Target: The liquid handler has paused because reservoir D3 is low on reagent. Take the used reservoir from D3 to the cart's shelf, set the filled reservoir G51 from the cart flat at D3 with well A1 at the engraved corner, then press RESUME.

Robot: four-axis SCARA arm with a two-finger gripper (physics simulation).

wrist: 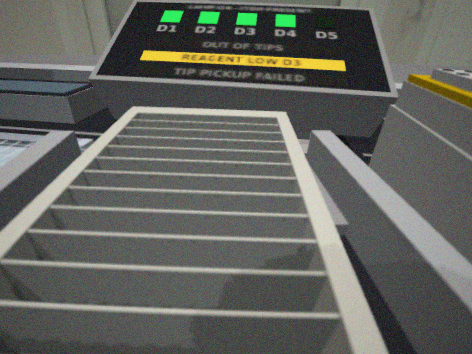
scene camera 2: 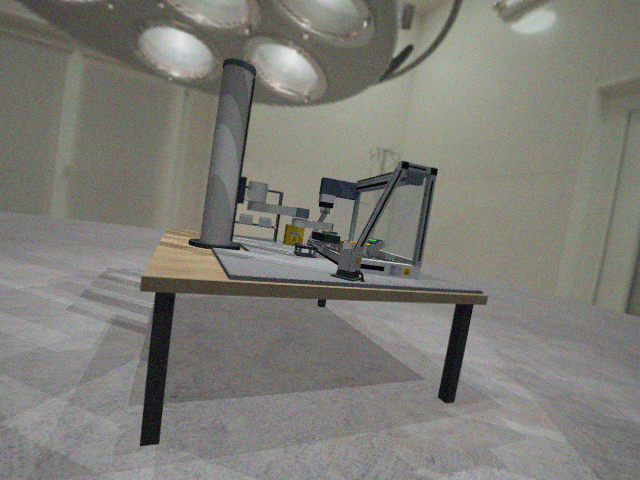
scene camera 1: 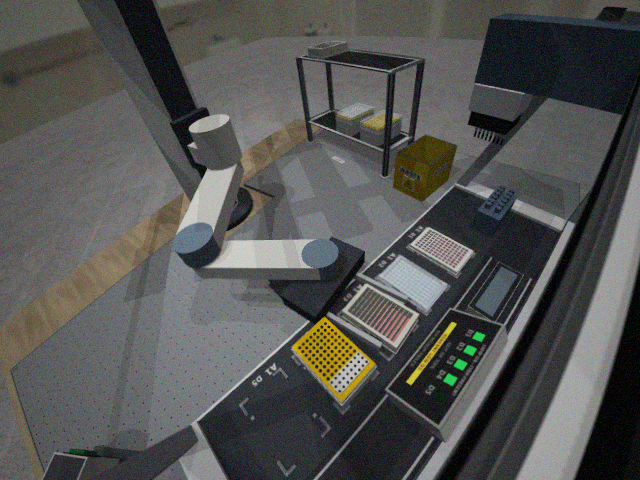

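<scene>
A pale reservoir with cross ribs lies at D3, with reddish liquid showing in scene camera 1. My gripper has a finger along each long side of it. The right pad meets its side below the rim, the left contact is hidden, and the gripper looks shut on the reservoir. In scene camera 1 the dark gripper body hides the fingers. Another pale reservoir rests on top of the cart, its label unreadable. The display panel lights REAGENT LOW D3, with lamps D1 to D4 green. RESUME cannot be read.
A yellow tip rack stands at D4, beside the reservoir. A clear plate is at D2 and another plate at D1. A yellow waste bin stands by the cart. The blue pipetting head hangs over the far deck.
</scene>
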